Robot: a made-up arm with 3 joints. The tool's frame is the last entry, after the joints.
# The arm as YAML. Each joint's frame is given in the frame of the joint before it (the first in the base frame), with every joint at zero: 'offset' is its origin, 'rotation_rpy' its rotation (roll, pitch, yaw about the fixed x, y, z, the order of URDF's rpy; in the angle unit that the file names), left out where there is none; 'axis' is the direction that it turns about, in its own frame. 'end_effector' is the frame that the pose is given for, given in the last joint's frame.
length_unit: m
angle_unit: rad
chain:
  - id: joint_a
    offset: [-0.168, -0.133, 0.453]
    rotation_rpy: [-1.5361, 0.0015, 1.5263]
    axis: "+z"
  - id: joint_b
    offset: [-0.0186, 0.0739, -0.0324]
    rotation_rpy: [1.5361, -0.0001, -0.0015]
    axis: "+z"
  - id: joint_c
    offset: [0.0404, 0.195, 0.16]
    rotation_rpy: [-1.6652, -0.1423, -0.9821]
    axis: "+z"
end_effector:
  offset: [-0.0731, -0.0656, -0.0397]
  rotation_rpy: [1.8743, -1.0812, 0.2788]
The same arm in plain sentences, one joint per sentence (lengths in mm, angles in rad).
The arm has three revolute joints in a row. What follows holds with every joint at zero, and every direction is one of the base frame's.
Joint 1 sits 168 mm along -x and 133 mm along -y and 453 mm along +z from the base frame's origin and turns about the direction (-0.998407, 0.0445, 0.0347).
Joint 2 sits 29 mm along +x and 20 mm along -y and 75 mm along -z from joint 1 and turns about +z.
Joint 3 sits 193 mm along -x and 49 mm along +y and 160 mm along +z from joint 2 and turns about the direction (-0.504021, 0.858637, -0.093304).
The tool frame, which is the frame that the pose is given for, sits 53 mm along -x and 71.1 mm along -y and 58 mm along +z from joint 3; its axes are the base frame's turned by roll 0.3795, pitch 0.1463 and yaw 1.6112 rad (as in URDF: about the fixed x, then y, then z).

